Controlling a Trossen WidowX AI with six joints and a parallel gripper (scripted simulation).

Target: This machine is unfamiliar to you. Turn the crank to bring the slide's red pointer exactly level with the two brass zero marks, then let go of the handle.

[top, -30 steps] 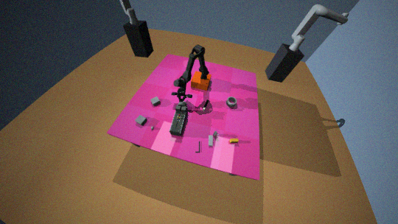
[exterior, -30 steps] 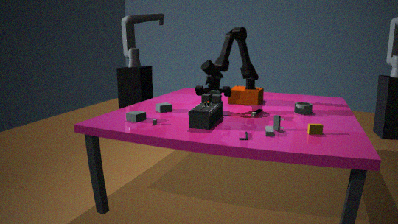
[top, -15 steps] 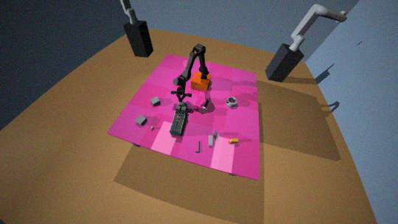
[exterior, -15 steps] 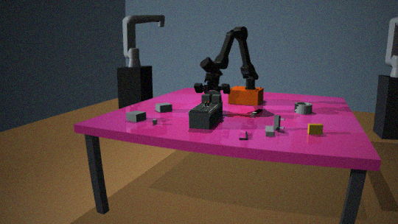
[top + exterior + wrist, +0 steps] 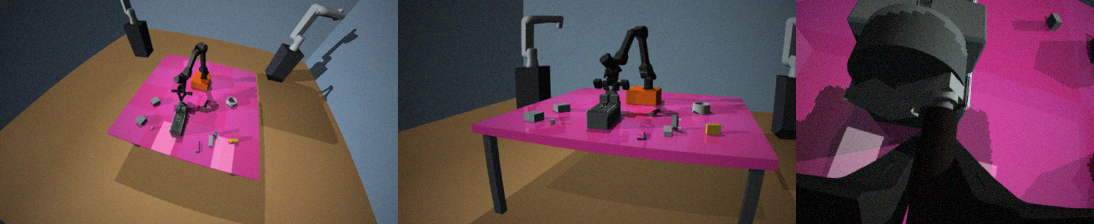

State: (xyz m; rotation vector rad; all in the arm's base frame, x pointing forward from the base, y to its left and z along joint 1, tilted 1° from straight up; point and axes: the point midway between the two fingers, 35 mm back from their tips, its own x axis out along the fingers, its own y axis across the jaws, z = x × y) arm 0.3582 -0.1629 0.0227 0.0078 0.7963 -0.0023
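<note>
My gripper tip is 140 mm short of the red pointer and 20 mm to the right of it. Round my gripper tip: small cube 270 mm ahead, 190 mm to the right, 70 mm below; then black-and-white stick 230 mm to the left, 80 mm below, 50 mm behind; then dark crank handle 30 mm above, 20 mm behind.
</note>
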